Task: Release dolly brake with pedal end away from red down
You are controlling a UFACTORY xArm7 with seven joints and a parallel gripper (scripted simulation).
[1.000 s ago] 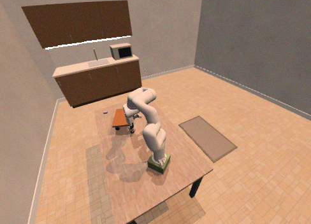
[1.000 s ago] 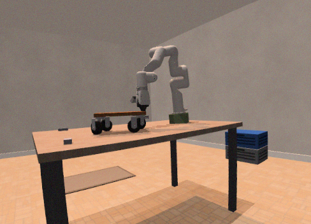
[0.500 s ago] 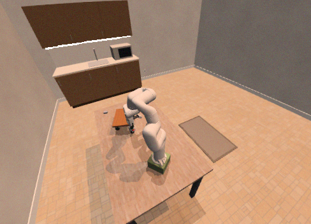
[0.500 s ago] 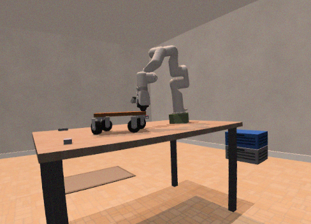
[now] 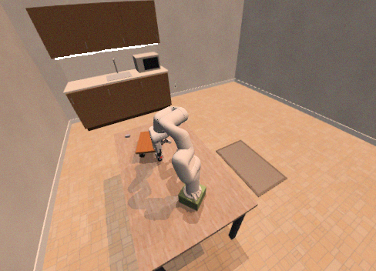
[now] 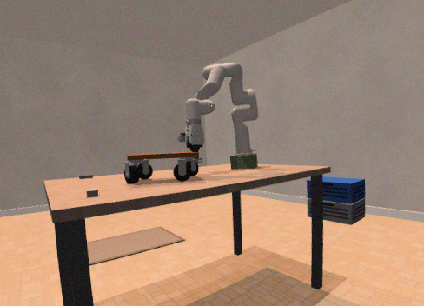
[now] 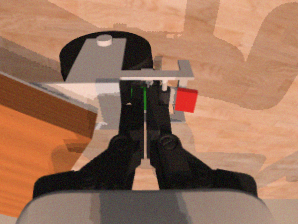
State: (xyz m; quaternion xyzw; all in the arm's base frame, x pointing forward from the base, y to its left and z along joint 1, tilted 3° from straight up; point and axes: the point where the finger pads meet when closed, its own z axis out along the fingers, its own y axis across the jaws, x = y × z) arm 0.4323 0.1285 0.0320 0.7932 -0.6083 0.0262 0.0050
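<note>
My gripper is now 30 mm above the brake pedal and 10 mm past it.
</note>
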